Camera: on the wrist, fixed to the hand. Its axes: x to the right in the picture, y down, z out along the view.
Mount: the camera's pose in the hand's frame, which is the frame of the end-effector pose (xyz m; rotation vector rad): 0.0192 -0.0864 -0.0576 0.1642 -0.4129 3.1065
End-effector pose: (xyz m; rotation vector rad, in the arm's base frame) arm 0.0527 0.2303 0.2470 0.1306 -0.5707 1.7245
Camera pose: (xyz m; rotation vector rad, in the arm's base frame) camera 0.1424 0.2835 0.2303 0.2477 0.2123 -1.3291
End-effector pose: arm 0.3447 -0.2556 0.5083 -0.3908 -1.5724 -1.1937
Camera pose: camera 0.3037 -0.3483 0.4787 -1.7346 0.1621 1.4669
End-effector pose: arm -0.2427 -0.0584 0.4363 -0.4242 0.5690 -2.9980
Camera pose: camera -0.2779 0.0400 0.4215 0.1124 0.1636 0.0738
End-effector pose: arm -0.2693 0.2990 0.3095 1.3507 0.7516 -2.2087
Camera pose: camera -0.2929 0.4000 0.2895 0.3783 -1.1879 0.2978
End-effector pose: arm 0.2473 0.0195 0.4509 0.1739 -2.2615 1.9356
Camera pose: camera 0.2476 0.0632 0.5470 1.4440 0.0778 -0.2455
